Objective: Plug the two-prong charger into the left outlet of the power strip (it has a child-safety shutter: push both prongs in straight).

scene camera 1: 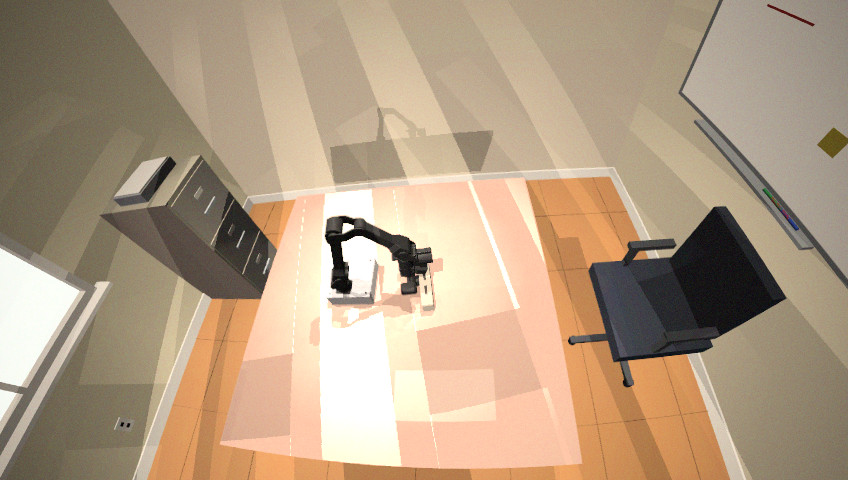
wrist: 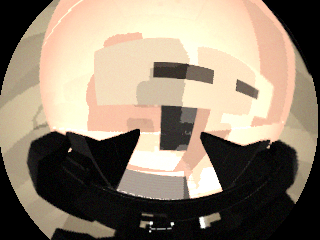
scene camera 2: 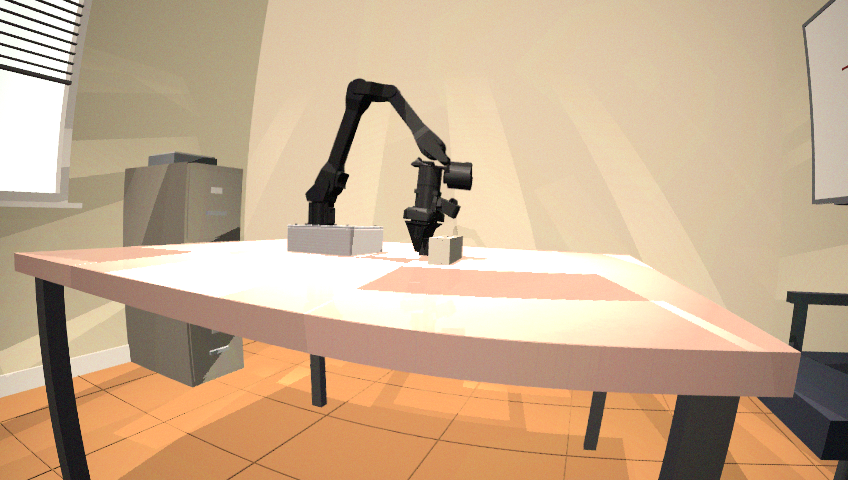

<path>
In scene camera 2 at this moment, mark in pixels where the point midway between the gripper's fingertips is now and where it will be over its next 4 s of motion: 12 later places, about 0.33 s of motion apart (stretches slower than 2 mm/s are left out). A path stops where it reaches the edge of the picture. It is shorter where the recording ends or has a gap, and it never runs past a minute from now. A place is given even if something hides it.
My gripper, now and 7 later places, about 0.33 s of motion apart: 421,250; 416,250; 412,249; 407,249; 404,248; 413,233; 420,217; 420,216
</path>
